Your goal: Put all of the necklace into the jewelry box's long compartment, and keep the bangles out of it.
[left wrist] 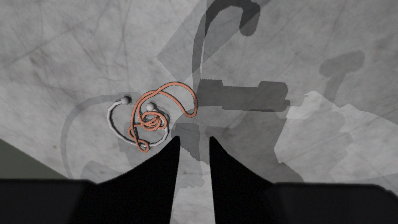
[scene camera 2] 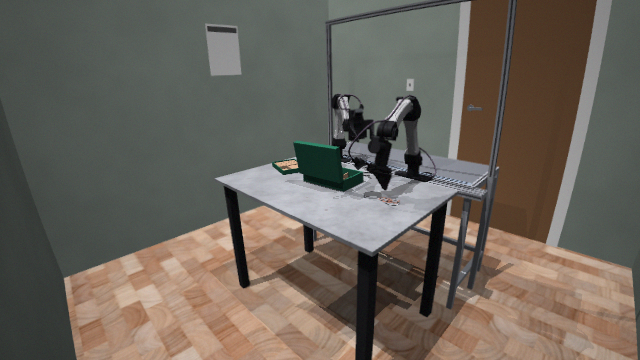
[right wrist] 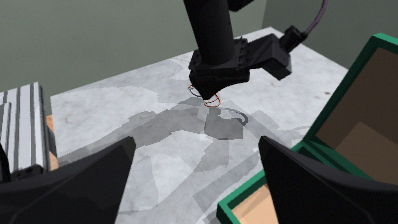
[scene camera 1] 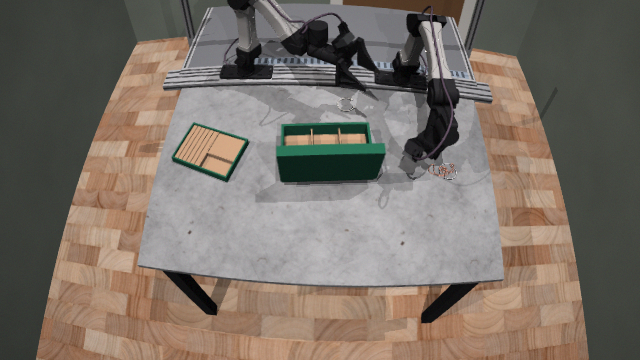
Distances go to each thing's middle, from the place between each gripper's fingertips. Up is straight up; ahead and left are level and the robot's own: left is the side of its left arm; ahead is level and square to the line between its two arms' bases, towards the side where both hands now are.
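Labels:
Green jewelry box (scene camera 1: 329, 160): 32 cm to the right of my left hand, 2 cm ahead of it and 7 cm above it. Green-rimmed tray (scene camera 1: 204, 149), counted from the same left hand: 69 cm to the right, 4 cm below.
My right gripper stands 11 cm to the left of the green jewelry box, 15 cm short of it and 11 cm above it. The green-rimmed tray is 14 cm ahead of my right hand, 48 cm to the right of it and 21 cm below it. Going by its middle, the green-rimmed tray is nearer to my right gripper than to my left hand. Going by their middles, of the things named here the green jewelry box is the nearest to my right gripper.

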